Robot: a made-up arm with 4 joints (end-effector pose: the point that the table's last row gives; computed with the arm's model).
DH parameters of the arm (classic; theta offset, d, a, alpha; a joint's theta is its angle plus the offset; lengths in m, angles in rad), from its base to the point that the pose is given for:
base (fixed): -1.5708 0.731 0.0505 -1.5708
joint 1: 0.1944 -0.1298 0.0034 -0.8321
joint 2: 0 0.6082 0.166 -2.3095
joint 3: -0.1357 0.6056 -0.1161 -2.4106
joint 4: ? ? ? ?
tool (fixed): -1.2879 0.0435 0 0
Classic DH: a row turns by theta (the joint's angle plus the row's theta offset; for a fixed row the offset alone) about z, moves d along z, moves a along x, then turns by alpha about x.
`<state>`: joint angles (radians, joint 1 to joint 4).
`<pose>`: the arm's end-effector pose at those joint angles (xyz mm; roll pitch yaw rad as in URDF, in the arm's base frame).
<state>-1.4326 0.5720 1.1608 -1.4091</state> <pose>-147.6 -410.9 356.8 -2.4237 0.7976 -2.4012</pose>
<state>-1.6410 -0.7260 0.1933 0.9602</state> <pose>-113.9 -320.6 946.0 1.7097 -1.1492 2.9468</pose>
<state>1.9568 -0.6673 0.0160 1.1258</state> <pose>-109.8 283.3 648.7 -2.9132 0.8903 2.1850</pose>
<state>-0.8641 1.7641 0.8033 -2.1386</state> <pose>141.9 112.1 392.4 1.6722 0.8422 0.8671</pose>
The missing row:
joint 4: -0.4313 0.1489 0.0259 0.8872
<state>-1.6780 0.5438 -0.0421 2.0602</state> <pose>-186.5 -394.0 654.4 -0.1932 0.1117 -2.0192</pose>
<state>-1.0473 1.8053 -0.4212 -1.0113</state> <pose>-85.3 12.0 453.0 -0.0543 -0.3423 1.4496</pose>
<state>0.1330 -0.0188 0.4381 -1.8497</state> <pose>-193.2 83.9 368.6 1.4987 0.6787 2.1675</pose>
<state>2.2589 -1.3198 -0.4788 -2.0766</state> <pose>9.8 196.9 645.6 -0.2358 -0.3797 2.5038</pose>
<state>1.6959 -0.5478 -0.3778 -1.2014</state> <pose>-146.5 204.7 593.5 -0.7678 -0.3749 3.0845</pose>
